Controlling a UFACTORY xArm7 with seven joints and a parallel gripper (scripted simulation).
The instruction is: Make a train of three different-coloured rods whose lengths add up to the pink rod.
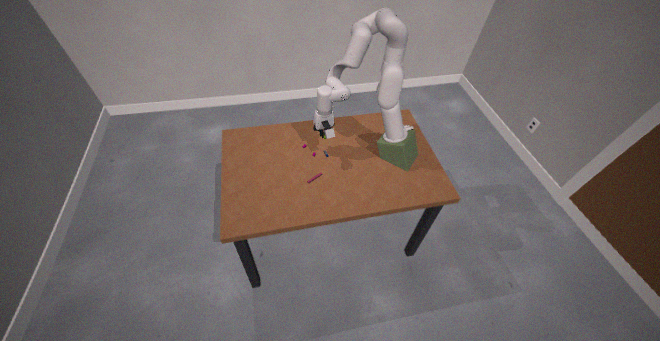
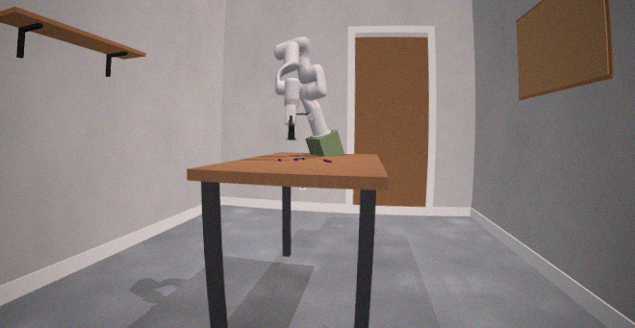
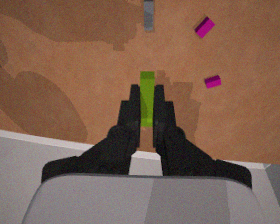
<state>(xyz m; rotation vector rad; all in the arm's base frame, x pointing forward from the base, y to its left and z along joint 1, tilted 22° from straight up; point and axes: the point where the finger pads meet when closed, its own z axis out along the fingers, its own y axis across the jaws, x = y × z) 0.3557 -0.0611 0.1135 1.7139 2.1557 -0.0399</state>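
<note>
Right now the grey rod is 10 mm behind my hand, 40 mm to the left of it and 110 mm below it. Also, from my hand: lime rod: 20 mm below; then pink rod: 80 mm ahead, 200 mm to the left, 110 mm below; then blue rod: 10 mm behind, 60 mm to the left, 110 mm below.
</note>
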